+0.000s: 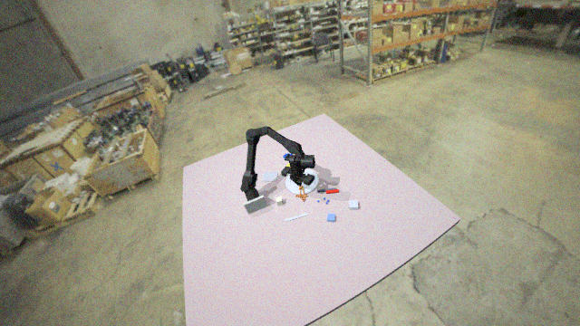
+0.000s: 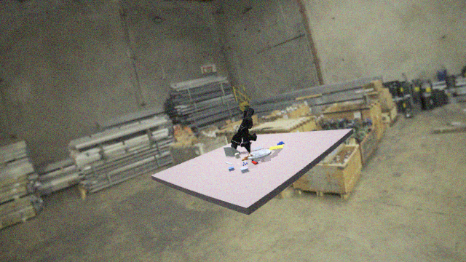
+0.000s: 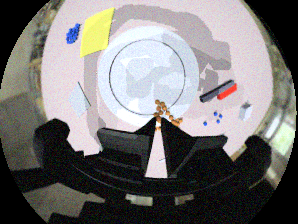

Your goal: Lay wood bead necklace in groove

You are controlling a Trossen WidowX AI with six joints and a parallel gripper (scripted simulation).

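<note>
The cream cube is 14 cm behind my gripper tip, 4 cm to the right of it and 3 cm below it. From my gripper tip the other things lie so: white stick: 16 cm to the right, 8 cm behind, 4 cm below; red-handled tool: 15 cm ahead, 8 cm to the right, 4 cm below; grey plate: 20 cm to the left, 14 cm behind, 4 cm below.
</note>
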